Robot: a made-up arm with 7 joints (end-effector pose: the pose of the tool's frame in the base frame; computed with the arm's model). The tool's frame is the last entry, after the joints. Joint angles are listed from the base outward.
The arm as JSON. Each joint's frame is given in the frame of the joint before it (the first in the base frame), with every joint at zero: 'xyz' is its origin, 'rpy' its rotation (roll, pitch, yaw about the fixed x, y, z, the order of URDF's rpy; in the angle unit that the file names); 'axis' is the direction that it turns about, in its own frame. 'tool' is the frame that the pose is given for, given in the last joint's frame.
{
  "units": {
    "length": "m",
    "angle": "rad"
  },
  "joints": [
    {
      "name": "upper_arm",
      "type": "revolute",
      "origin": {
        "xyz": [
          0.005,
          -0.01,
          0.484
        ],
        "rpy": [
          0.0,
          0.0,
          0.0
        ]
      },
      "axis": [
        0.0,
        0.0,
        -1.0
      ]
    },
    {
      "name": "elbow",
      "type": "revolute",
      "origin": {
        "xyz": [
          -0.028,
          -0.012,
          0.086
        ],
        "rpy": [
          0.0,
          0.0,
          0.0
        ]
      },
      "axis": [
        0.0,
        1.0,
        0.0
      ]
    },
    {
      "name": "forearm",
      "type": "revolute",
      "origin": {
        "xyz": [
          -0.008,
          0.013,
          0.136
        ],
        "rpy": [
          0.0,
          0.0,
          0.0
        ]
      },
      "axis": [
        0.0,
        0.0,
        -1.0
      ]
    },
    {
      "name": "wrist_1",
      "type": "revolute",
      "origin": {
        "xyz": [
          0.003,
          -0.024,
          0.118
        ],
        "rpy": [
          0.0,
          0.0,
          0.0
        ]
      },
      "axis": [
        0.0,
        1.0,
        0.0
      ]
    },
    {
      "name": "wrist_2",
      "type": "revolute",
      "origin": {
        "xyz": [
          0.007,
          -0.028,
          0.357
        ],
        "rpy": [
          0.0,
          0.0,
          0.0
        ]
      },
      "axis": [
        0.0,
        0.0,
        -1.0
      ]
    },
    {
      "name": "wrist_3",
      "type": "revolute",
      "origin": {
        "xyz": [
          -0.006,
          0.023,
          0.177
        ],
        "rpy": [
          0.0,
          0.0,
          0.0
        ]
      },
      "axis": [
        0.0,
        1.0,
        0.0
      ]
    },
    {
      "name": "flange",
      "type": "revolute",
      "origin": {
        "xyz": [
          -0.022,
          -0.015,
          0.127
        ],
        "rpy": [
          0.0,
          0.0,
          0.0
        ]
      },
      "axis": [
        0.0,
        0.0,
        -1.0
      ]
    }
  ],
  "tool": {
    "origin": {
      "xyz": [
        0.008,
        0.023,
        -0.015
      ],
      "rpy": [
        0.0,
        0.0,
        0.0
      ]
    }
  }
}
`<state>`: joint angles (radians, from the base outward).
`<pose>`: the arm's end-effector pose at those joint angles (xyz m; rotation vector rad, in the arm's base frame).
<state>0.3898 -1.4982 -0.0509 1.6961 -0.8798 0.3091 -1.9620</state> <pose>-0.1537 0.0273 1.2293 0.5296 0.3526 2.4077</pose>
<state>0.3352 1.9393 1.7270 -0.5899 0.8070 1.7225 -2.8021</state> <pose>0.7677 0.0020 0.3983 0.7095 0.4711 -0.2641</pose>
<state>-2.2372 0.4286 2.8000 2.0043 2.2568 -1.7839 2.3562</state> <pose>0.3940 -0.2070 0.7189 -1.6211 -2.1159 -1.0088</pose>
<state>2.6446 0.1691 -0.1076 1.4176 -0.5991 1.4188 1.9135</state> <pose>-0.4564 -0.3314 0.7158 0.8838 2.5064 -0.6599</pose>
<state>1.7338 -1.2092 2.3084 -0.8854 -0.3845 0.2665 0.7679</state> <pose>0.4643 0.4784 1.0865 -0.0442 0.8410 1.4886</pose>
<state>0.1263 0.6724 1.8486 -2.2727 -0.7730 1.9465 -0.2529</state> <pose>0.1266 0.3765 0.4515 -1.3177 1.0107 -1.7338</pose>
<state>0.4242 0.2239 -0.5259 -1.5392 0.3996 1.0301 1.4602</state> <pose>-0.5153 -0.1762 1.0297 0.6137 0.1342 -1.4966</pose>
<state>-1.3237 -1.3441 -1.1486 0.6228 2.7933 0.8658 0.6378</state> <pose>-0.4124 -0.6712 0.9498 1.0903 0.5725 -0.7203</pose>
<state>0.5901 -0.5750 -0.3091 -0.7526 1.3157 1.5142 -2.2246</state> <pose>-0.7004 0.1531 0.9886 0.5309 -1.1532 1.4472</pose>
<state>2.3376 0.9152 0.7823 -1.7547 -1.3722 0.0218 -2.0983</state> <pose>0.4463 -0.0934 1.0665 0.6114 0.9857 0.8101</pose>
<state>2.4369 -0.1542 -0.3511 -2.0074 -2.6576 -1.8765 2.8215</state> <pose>0.2060 0.4820 0.6526 -0.1199 -0.5024 -1.5198</pose>
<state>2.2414 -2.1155 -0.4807 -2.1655 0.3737 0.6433 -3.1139</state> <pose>-0.4185 -0.0243 0.2177 1.1713 -2.0777 -0.6505</pose>
